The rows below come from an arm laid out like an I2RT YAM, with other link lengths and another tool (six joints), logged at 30 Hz.
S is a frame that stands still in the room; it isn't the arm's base.
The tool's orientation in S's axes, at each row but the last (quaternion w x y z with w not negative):
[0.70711, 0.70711, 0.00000, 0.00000]
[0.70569, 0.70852, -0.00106, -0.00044]
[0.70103, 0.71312, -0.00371, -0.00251]
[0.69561, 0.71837, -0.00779, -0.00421]
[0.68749, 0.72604, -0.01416, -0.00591]
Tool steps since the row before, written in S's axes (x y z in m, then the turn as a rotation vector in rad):
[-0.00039, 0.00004, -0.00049, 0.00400, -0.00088, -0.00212]
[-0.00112, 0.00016, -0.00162, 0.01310, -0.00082, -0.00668]
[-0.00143, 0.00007, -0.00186, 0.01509, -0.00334, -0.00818]
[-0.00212, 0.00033, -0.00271, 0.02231, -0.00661, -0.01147]
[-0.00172, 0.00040, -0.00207, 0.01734, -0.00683, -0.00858]
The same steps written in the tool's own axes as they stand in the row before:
[-0.00039, -0.00049, -0.00004, 0.00400, -0.00212, 0.00088]
[-0.00112, -0.00162, -0.00015, 0.01310, -0.00669, 0.00082]
[-0.00143, -0.00186, -0.00003, 0.01511, -0.00815, 0.00335]
[-0.00214, -0.00271, -0.00021, 0.02236, -0.01137, 0.00660]
[-0.00175, -0.00207, -0.00024, 0.01743, -0.00841, 0.00680]

